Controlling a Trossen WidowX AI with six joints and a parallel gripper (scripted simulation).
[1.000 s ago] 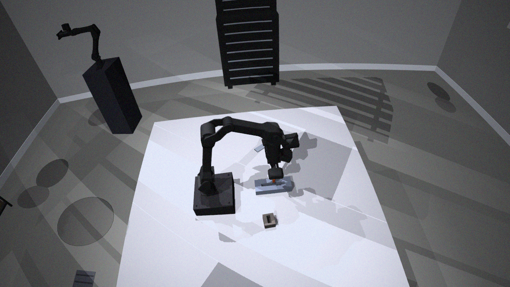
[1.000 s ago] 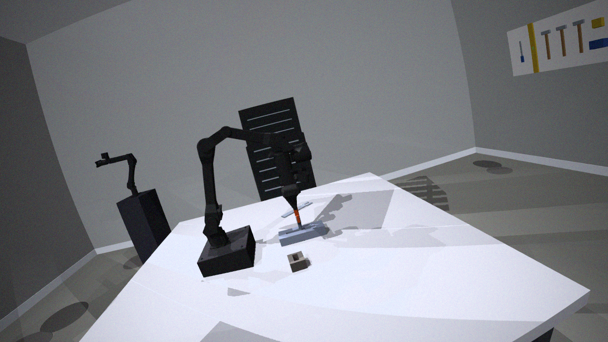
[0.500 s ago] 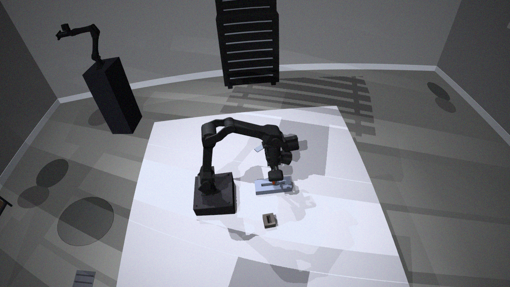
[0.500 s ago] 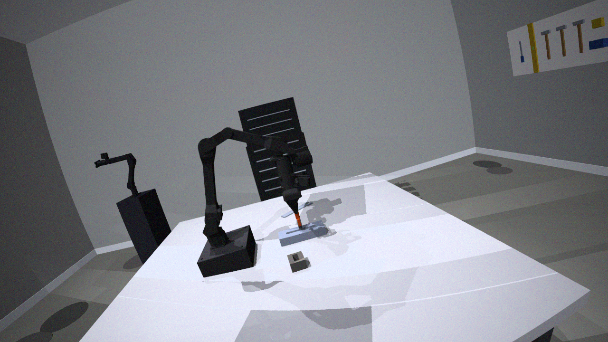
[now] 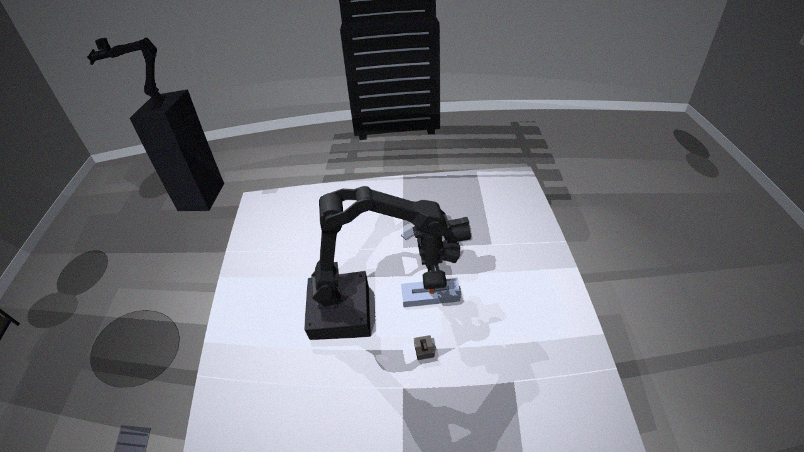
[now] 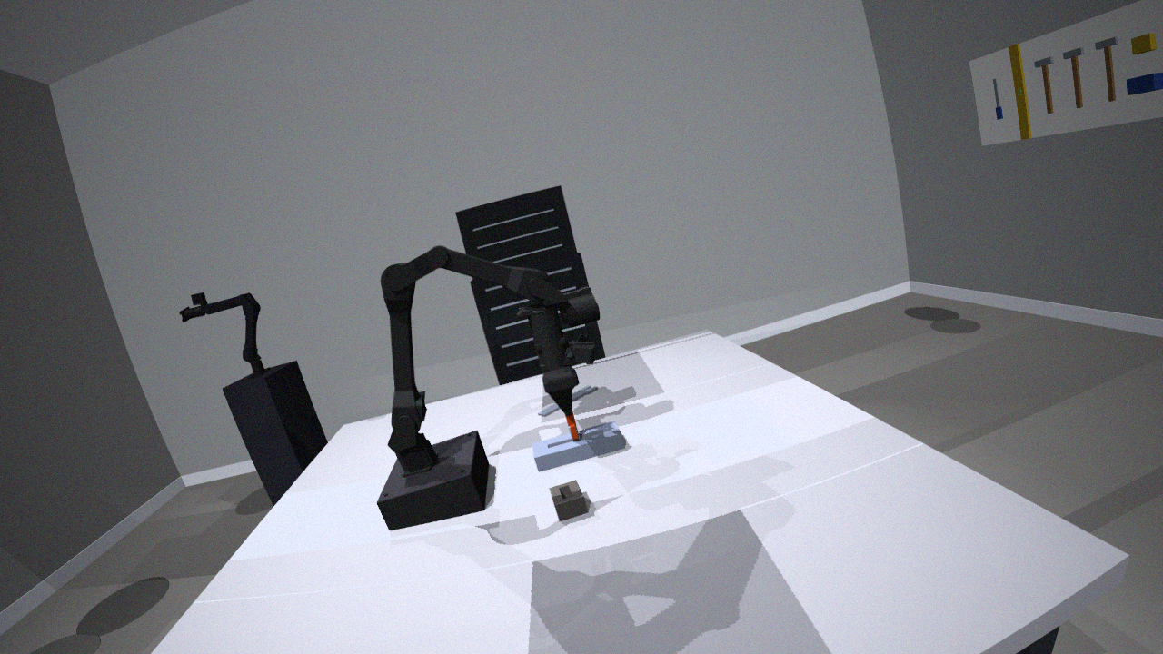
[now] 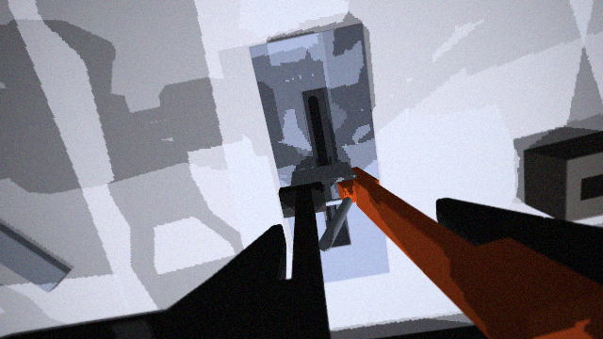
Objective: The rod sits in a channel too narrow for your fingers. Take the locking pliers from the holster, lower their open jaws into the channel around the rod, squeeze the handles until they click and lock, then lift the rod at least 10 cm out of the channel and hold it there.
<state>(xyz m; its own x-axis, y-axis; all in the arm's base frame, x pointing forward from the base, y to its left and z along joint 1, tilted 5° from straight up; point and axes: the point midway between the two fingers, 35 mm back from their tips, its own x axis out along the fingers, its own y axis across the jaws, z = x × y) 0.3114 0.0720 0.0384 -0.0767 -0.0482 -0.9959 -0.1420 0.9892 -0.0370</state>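
Now: the channel block 90 mm below my gripper tip and 10 mm to the left of it. From my gripper tip the other things lie so: thin grey plate 330 mm to the left, 100 mm below, 10 mm behind; tan holster 190 mm to the right, 90 mm below, 10 mm behind.
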